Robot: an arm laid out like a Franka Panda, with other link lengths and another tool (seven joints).
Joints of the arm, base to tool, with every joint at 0 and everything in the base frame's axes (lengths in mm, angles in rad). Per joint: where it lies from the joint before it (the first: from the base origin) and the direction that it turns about. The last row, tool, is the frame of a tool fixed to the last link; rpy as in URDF.
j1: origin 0 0 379.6 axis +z
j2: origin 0 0 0 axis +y
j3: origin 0 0 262.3 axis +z
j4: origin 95.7 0 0 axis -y
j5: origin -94.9 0 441.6 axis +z
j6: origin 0 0 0 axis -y
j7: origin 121.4 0 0 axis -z
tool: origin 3 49 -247.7 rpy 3.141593 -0.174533 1.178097
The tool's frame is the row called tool.
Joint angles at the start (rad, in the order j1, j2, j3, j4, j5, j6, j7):
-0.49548 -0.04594 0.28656 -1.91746 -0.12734 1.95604 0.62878
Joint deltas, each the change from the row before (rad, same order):
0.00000 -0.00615 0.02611 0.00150 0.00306 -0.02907 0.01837
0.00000 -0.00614 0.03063 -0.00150 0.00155 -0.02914 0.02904
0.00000 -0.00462 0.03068 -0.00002 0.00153 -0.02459 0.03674
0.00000 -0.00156 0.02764 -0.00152 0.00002 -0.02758 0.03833
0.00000 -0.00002 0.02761 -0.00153 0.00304 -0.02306 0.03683
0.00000 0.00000 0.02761 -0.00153 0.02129 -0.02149 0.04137
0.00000 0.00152 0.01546 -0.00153 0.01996 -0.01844 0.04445
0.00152 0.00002 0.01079 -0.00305 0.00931 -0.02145 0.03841
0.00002 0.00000 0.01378 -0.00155 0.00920 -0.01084 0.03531
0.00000 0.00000 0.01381 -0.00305 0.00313 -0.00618 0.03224
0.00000 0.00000 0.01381 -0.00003 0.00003 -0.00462 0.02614
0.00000 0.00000 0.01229 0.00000 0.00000 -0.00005 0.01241
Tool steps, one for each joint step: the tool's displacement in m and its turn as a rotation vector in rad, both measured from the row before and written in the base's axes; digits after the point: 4 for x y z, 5 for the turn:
-0.0025 0.0182 0.0000 0.00394 0.01896 0.00313
-0.0033 0.0206 -0.0019 0.00189 0.02117 -0.00259
-0.0022 0.0200 -0.0012 0.00040 0.01574 -0.00958
-0.0043 0.0173 -0.0045 -0.00059 0.02287 -0.01427
-0.0038 0.0177 -0.0047 0.00118 0.01979 -0.01304
-0.0037 0.0211 -0.0043 0.01699 0.01709 -0.02238
-0.0036 0.0125 -0.0045 0.01570 0.01597 -0.03652
-0.0054 0.0083 -0.0048 0.00452 0.02074 -0.03067
-0.0025 0.0094 -0.0025 0.00379 0.00943 -0.02490
-0.0020 0.0082 -0.0028 -0.00202 0.00681 -0.01963
-0.0009 0.0079 -0.0009 -0.00436 0.00274 -0.01242
-0.0001 0.0075 -0.0003 -0.00234 -0.00071 0.00001

